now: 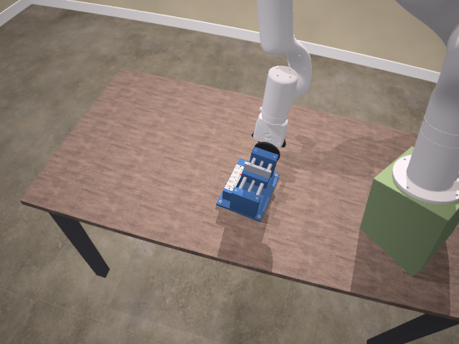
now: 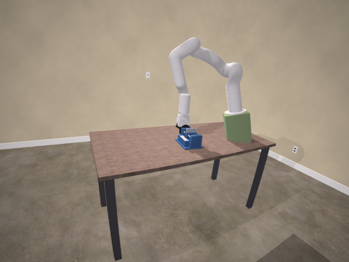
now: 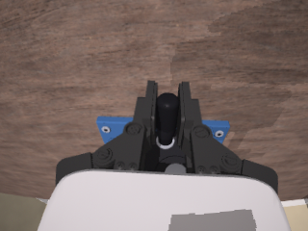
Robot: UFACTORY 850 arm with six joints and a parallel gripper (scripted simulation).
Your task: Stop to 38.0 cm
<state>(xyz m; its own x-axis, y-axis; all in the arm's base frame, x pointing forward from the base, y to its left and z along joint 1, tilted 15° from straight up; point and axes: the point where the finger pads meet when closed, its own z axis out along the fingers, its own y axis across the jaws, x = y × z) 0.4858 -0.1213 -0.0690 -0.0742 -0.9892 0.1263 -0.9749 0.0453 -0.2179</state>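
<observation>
The black handwheel lies 20 mm to the left of my hand. The rest, counted from my hand: grey stop block (150 mm to the left, 40 mm above, 10 mm ahead).
</observation>
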